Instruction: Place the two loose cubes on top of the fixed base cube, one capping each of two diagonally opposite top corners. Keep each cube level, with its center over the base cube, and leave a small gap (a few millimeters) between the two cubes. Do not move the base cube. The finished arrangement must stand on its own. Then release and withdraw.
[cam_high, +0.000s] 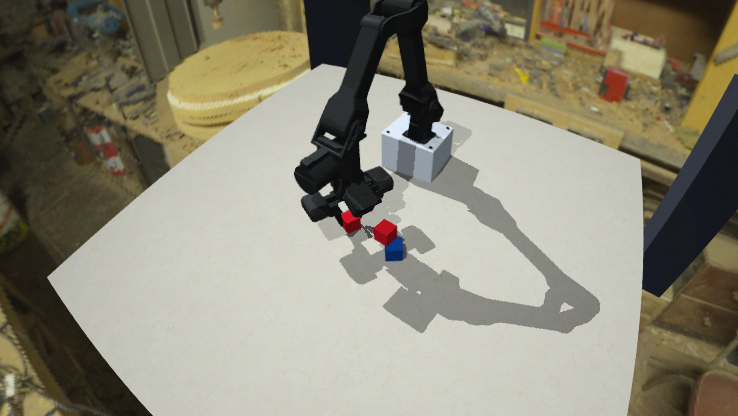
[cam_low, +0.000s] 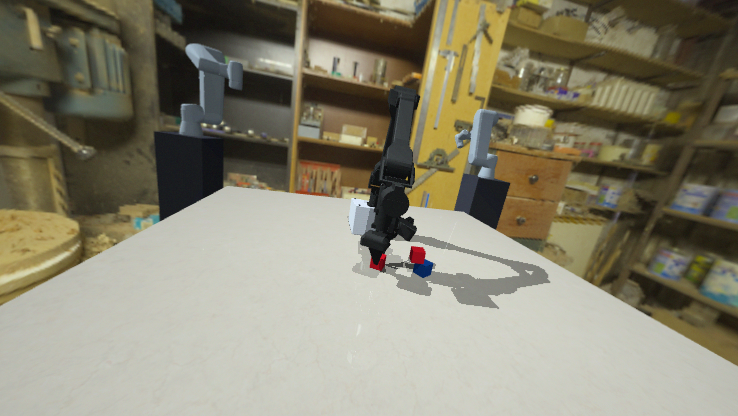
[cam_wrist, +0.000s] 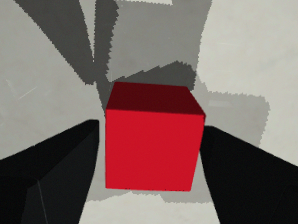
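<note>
The blue cube is 12 cm to the left of my gripper tip and 1 cm ahead of it.
</note>
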